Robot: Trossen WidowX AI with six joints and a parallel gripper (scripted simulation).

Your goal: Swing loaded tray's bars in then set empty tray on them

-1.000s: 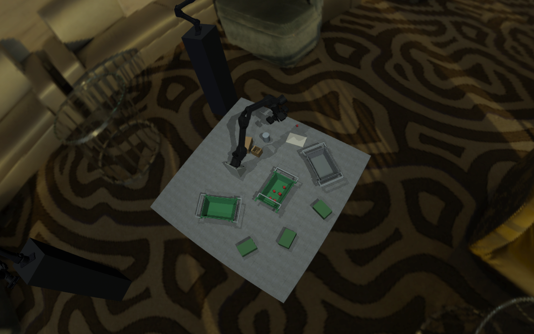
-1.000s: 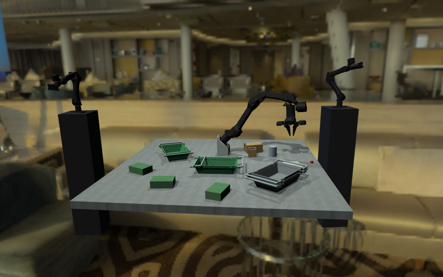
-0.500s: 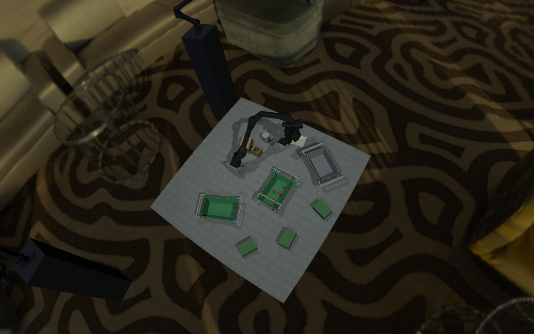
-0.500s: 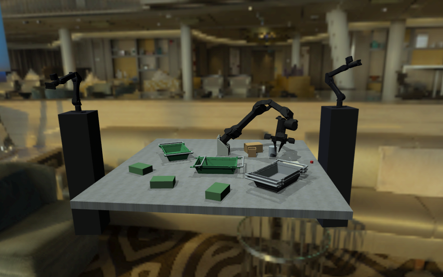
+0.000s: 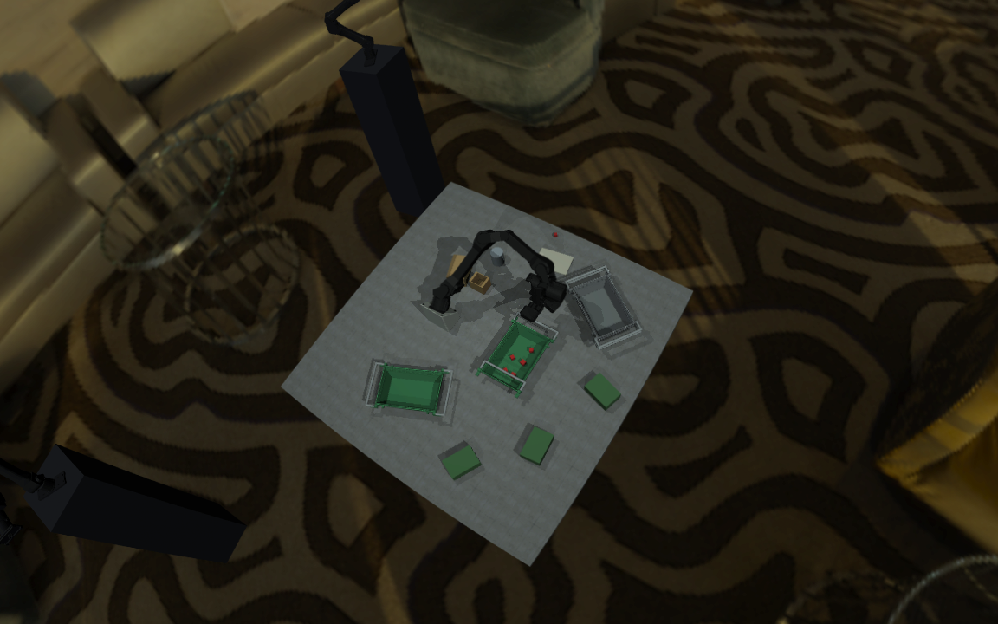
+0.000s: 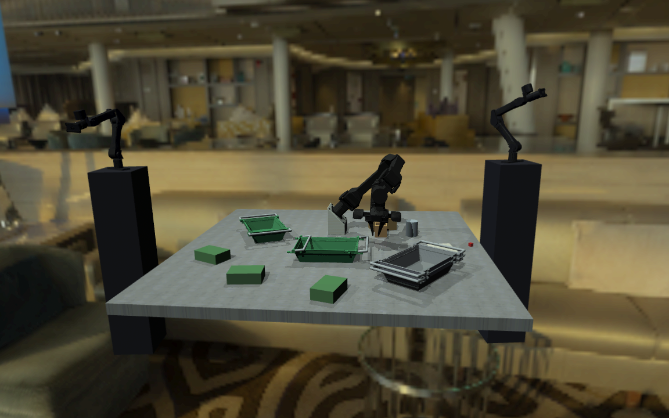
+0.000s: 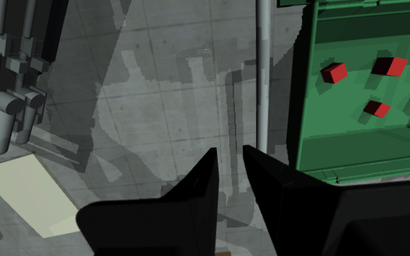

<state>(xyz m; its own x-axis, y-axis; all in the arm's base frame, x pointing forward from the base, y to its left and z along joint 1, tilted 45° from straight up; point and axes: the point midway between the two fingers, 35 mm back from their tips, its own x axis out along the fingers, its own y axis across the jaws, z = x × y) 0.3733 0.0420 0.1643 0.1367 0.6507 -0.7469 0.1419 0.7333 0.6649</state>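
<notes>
The green tray is 49 cm to the right of my gripper tip, 34 cm behind it and 5 cm below it. Also, from my gripper tip: pale sheet 29 cm to the left, 9 cm below, 7 cm behind; red block 43 cm to the left, 12 cm behind, 8 cm below.
</notes>
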